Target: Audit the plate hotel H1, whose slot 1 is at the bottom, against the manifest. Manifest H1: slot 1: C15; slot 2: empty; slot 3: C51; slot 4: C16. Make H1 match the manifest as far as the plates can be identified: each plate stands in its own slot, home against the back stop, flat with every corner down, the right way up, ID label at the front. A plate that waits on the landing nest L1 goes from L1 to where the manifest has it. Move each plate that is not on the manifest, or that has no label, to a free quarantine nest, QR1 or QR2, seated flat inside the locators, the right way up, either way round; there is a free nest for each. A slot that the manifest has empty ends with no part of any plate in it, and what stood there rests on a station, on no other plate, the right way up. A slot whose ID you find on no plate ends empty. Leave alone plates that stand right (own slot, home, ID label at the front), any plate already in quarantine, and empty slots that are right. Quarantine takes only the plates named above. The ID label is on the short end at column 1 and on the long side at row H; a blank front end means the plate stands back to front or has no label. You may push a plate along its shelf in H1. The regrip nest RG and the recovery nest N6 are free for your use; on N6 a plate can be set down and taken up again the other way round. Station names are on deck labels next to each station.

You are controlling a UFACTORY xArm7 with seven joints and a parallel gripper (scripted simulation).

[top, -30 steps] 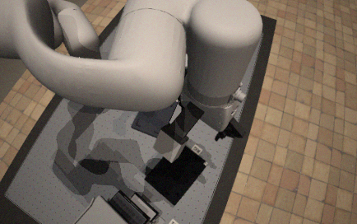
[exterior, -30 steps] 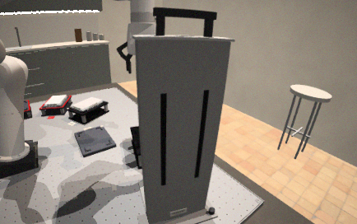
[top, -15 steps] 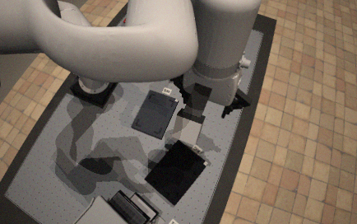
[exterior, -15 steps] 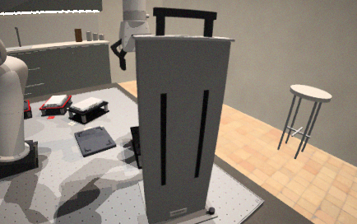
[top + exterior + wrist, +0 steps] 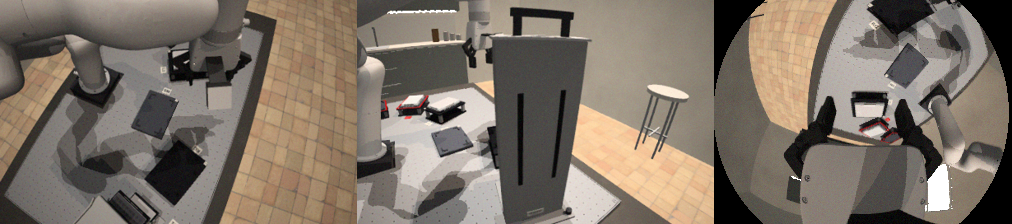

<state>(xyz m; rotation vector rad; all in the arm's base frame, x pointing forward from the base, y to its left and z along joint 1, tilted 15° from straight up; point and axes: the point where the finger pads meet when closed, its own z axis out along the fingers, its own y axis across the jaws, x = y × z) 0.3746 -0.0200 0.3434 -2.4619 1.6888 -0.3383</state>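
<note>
Now: the white plate 110 mm behind my hand, 210 mm to the left of it and 210 mm below it. Round my hand: H1 deck label: 20 mm ahead, 370 mm to the right, 270 mm below; tall grey tower: 120 mm behind, 450 mm to the right, 80 mm below.
</note>
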